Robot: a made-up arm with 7 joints.
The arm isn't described. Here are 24 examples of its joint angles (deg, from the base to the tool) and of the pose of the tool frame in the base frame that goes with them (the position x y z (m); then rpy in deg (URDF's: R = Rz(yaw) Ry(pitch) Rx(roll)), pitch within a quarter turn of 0, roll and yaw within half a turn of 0).
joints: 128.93 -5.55 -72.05 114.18 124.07 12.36 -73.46
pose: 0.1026 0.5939 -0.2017 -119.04 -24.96 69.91
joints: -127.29 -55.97 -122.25 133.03 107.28 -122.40 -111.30
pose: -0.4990 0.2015 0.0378 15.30 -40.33 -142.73
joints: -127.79 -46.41 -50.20 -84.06 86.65 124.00 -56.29
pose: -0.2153 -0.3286 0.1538 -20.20 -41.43 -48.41
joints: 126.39 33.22 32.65 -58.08 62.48 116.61 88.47
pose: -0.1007 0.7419 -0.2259 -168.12 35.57 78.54
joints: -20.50 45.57 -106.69 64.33 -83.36 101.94 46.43
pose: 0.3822 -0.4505 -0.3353 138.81 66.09 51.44
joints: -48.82 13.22 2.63 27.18 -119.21 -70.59 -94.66
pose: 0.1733 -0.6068 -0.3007 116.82 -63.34 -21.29
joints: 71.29 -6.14 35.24 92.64 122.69 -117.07 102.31
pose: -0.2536 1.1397 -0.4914 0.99 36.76 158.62
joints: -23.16 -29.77 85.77 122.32 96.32 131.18 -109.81
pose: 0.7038 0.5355 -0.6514 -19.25 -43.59 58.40
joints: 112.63 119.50 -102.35 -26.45 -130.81 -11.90 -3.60
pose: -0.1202 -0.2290 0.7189 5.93 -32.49 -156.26
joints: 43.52 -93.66 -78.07 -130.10 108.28 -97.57 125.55
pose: -0.0495 -0.2669 0.5013 -142.44 -5.67 -66.06
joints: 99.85 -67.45 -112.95 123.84 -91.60 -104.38 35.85
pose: -0.4378 0.4444 0.5992 -141.48 -49.78 80.51
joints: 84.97 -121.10 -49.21 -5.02 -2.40 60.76 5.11
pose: -0.1317 0.1192 -0.2509 -105.41 6.41 -128.58
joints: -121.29 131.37 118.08 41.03 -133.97 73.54 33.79
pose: -0.5260 0.4677 0.3366 -4.44 61.64 74.19
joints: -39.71 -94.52 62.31 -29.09 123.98 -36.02 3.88
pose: -0.3584 -0.7058 -0.2882 -127.59 -16.56 -161.45
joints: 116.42 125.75 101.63 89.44 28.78 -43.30 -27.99
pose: -0.8527 0.0200 -0.1544 40.88 46.07 -117.62
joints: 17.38 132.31 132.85 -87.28 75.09 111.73 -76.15
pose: 0.1223 -0.2770 -0.1951 -91.69 -63.38 80.56
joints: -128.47 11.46 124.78 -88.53 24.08 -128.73 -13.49
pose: -0.4608 0.0538 0.0158 -86.46 39.57 98.91
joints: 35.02 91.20 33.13 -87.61 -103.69 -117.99 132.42
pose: -0.4868 0.0391 0.2149 -115.85 -22.47 -124.87
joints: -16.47 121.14 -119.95 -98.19 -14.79 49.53 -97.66
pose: 0.0903 0.0572 -0.3303 -59.32 6.80 128.40
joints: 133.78 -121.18 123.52 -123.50 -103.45 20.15 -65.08
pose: 0.1945 0.4386 0.3415 23.68 -46.42 34.35
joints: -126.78 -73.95 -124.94 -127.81 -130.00 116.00 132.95
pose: 0.5729 -0.2648 0.6196 -150.06 -41.66 -19.93
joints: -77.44 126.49 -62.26 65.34 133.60 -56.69 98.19
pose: 0.7702 0.1816 -0.1853 34.78 -21.78 23.74
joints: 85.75 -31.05 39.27 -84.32 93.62 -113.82 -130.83
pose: -0.0247 0.2875 -0.0356 18.79 -9.58 -41.45
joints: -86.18 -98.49 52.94 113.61 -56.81 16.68 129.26
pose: 0.6883 0.0076 0.3175 -112.31 -33.84 88.59
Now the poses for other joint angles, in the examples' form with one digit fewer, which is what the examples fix.
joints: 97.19 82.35 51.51 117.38 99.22 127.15 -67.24
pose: -0.556 0.724 0.431 -126.1 5.6 -112.4
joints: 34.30 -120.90 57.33 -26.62 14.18 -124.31 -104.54
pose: -0.009 -0.143 -0.428 -32.7 55.3 -56.1
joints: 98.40 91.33 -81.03 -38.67 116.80 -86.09 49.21
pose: -0.022 -0.594 0.063 -54.5 15.1 -93.5
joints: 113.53 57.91 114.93 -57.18 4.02 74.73 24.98
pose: -0.153 0.548 0.088 178.8 -15.6 96.6
